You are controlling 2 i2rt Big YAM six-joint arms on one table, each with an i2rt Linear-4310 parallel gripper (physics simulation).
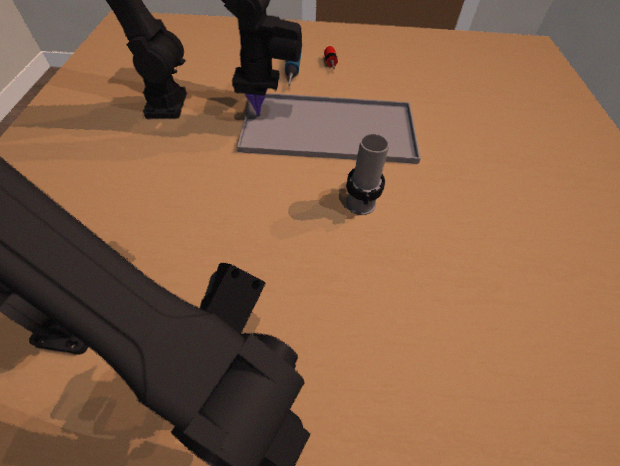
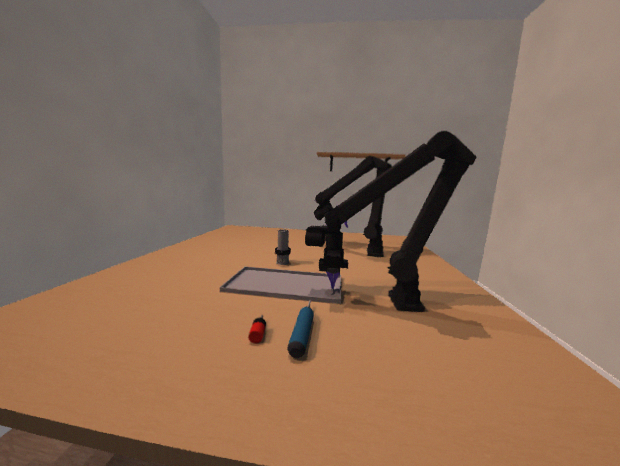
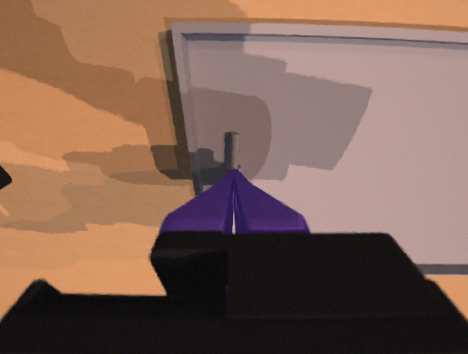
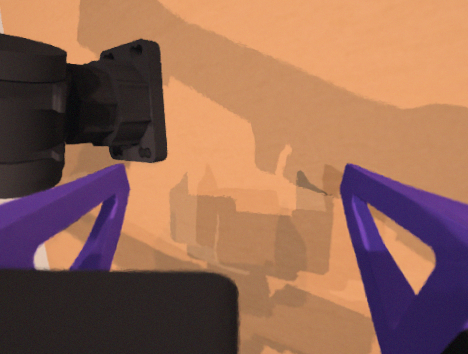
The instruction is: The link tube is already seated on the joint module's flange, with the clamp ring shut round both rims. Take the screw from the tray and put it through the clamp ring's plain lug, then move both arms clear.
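Frame: origin at the left arm's base, x right, y ahead, z up, level; centimetres.
Seen in the pictures: left gripper, fingertip midpoint: [image 1: 258, 113] [image 2: 332, 288] [image 3: 233, 177]; right gripper, fingertip midpoint: [image 4: 234, 176]; left arm's base, link origin: [image 1: 166, 104] [image 2: 404, 302]; right arm's base, link origin: [image 2: 374, 253] [image 4: 138, 105].
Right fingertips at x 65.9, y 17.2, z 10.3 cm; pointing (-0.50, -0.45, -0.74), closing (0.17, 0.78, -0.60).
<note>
Offsets run from my right fingertips to a thing's top centre. "spot": to the spot under its first point.
The grey tray {dx -56.7, dy +24.8, dz -8.7 cm} [image 1: 328, 129] lies at the back of the table. A small dark screw {dx -62.1, dy +7.2, dz -8.8 cm} [image 3: 231, 149] stands upright in the tray's corner. My left gripper [image 1: 255, 107] points down at that corner, shut, with its purple fingertips [image 3: 233, 173] pressed together just in front of the screw's lower end and nothing between them. The link tube {dx -31.9, dy +29.9, dz +5.7 cm} [image 1: 371, 159] stands on the joint module {dx -31.9, dy +29.9, dz -3.9 cm} [image 1: 359, 203], with the black clamp ring {spot: dx -29.4, dy +29.3, dz -2.8 cm} [image 1: 365, 187] round the joint, in front of the tray's right end. My right gripper [image 4: 234, 176] is wide open and empty above bare table.
A red-handled tool {dx -86.6, dy +27.3, dz -6.9 cm} [image 1: 329, 56] and a blue-handled tool {spot: dx -78.1, dy +15.4, dz -7.0 cm} [image 1: 291, 69] lie behind the tray. The left arm's base [image 1: 162, 102] stands left of the tray. The right arm [image 1: 193, 361] fills the near left. A black block [image 4: 117, 102] sits by the right gripper.
</note>
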